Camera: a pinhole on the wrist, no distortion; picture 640 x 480 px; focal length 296.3 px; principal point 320.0 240.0 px. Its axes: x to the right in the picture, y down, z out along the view. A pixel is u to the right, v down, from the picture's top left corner.
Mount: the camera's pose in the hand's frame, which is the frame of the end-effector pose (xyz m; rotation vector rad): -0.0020 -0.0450 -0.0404 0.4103 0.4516 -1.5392
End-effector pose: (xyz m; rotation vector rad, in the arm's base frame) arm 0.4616 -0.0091 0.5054 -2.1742 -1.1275 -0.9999
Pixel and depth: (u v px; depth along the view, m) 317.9 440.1 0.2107
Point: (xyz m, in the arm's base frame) 0.4406 0.2376 0.5499
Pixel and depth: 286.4 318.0 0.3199
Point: 0.4394 0.3042 0.4401
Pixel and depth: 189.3 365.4 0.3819
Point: 0.5838 0.3830 0.4237
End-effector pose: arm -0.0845 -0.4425 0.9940 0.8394 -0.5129 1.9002
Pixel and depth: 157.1 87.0 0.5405
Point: 0.2548 -0.9529 1.1928
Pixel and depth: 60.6 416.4 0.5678
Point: -0.0332 -0.7198 1.7260
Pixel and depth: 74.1 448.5 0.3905
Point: -0.0432 -0.5798 1.5123
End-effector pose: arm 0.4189 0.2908 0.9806 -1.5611 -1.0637 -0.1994
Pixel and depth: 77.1 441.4 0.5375
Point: 0.4068 1.0358 0.9966
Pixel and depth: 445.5 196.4 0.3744
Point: 0.0413 0.3990 1.1492
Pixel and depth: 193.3 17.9 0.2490
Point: 0.1597 0.3899 0.8505
